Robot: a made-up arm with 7 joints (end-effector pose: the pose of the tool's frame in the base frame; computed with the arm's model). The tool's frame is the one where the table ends.
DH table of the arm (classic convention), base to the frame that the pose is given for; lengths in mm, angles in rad. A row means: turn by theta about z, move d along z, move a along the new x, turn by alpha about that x. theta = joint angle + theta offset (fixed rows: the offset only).
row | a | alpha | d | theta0
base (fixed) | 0 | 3.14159 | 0 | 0
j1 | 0 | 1.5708 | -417.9 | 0
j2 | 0 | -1.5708 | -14.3 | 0
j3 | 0 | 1.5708 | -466.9 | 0
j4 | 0 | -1.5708 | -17.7 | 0
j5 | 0 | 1.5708 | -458.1 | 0
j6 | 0 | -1.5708 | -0.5 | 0
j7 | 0 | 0 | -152.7 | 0
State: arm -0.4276 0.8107 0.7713 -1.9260 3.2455 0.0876 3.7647
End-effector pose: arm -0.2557 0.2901 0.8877 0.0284 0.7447 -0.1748 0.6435
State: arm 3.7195 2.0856 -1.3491 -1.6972 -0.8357 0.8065 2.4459
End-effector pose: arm -0.1163 0.7385 0.3497 0.5303 0.7357 0.4011 -0.1290
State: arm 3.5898 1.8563 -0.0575 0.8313 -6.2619 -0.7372 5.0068
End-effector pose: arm -0.7082 0.3516 -0.1822 0.5296 -0.2439 0.5057 -0.6359
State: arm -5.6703 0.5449 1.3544 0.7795 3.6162 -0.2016 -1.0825
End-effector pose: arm 0.1558 -0.6686 1.1364 0.3223 -0.6360 -0.5636 -0.4170
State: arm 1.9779 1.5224 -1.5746 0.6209 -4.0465 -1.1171 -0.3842
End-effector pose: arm -0.0023 -0.9131 0.5506 0.0645 0.7755 -0.5037 -0.3751
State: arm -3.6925 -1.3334 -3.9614 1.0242 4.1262 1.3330 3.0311
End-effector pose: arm 0.5028 0.7364 0.4282 0.2227 0.7058 0.6196 -0.2616
